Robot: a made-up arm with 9 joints. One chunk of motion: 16 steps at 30 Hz.
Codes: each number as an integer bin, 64 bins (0 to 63) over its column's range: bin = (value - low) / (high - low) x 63, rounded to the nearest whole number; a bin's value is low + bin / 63 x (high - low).
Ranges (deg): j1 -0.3..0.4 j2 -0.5..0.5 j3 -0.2..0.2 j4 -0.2..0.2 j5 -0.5..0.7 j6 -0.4..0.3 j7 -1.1..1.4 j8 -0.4..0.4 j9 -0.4..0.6
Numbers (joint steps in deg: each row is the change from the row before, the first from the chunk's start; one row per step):
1: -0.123 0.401 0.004 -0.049 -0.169 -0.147 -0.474 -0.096 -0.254
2: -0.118 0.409 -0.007 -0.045 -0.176 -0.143 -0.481 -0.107 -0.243
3: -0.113 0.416 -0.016 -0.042 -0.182 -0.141 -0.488 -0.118 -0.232
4: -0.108 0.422 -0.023 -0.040 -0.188 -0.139 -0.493 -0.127 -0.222
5: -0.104 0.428 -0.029 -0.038 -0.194 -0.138 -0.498 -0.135 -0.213
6: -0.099 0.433 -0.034 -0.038 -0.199 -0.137 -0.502 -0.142 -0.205
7: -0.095 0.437 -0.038 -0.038 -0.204 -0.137 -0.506 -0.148 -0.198
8: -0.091 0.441 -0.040 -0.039 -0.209 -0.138 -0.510 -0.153 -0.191
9: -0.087 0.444 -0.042 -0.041 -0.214 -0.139 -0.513 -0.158 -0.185
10: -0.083 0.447 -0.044 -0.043 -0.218 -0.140 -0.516 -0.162 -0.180
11: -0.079 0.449 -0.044 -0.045 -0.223 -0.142 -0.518 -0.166 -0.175
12: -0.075 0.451 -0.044 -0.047 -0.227 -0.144 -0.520 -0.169 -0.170
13: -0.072 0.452 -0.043 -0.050 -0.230 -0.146 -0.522 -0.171 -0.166
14: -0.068 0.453 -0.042 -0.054 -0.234 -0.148 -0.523 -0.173 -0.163
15: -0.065 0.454 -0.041 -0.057 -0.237 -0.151 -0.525 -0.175 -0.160
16: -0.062 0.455 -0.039 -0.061 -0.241 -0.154 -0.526 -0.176 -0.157
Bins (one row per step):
1: 16 57 32 24 17 23 16 24 9
2: 16 57 30 24 17 23 16 23 10
3: 17 58 29 25 17 23 15 22 11
4: 17 58 28 25 16 23 15 21 11
5: 18 58 27 26 16 24 15 21 12
6: 18 59 26 26 16 24 15 20 12
7: 18 59 26 26 16 24 15 20 13
8: 19 59 25 25 15 24 15 19 13
9: 19 59 25 25 15 23 15 19 14
10: 20 60 25 25 15 23 15 19 14
11: 20 60 25 24 15 23 15 18 14
12: 20 60 25 24 14 23 15 18 14
13: 21 60 25 24 14 23 15 18 15
14: 21 60 25 23 14 23 15 18 15
15: 21 60 25 23 14 22 14 18 15
16: 21 60 25 22 14 22 14 18 15

